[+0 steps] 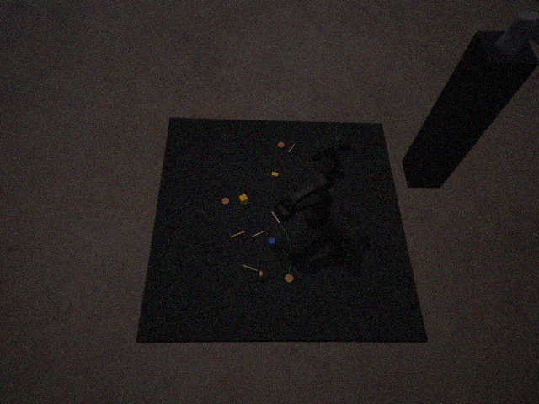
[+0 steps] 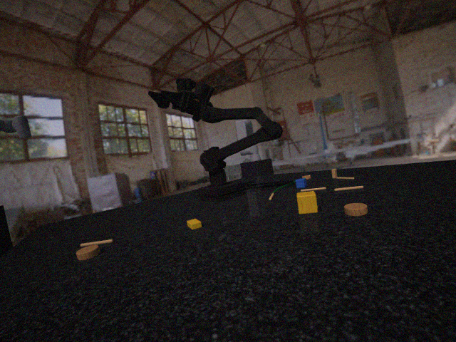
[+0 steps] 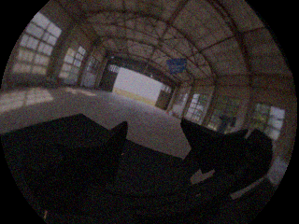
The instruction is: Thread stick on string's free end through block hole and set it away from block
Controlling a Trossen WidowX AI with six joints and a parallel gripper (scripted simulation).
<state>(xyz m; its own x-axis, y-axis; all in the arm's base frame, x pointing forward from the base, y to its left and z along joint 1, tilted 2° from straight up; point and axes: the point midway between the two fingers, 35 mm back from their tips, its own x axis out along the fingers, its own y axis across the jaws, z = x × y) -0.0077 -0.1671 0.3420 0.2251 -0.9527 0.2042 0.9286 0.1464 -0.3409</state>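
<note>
The blue block lies 24 cm ahead of my gripper tip, 38 cm to the left of it and 38 cm below it. Round my gripper tip: round wooden button: 16 cm ahead, 57 cm to the left, 39 cm below; yellow cube: 39 cm ahead, 13 cm to the left, 38 cm below; wooden block: 30 cm ahead, 56 cm to the left, 38 cm below.
</note>
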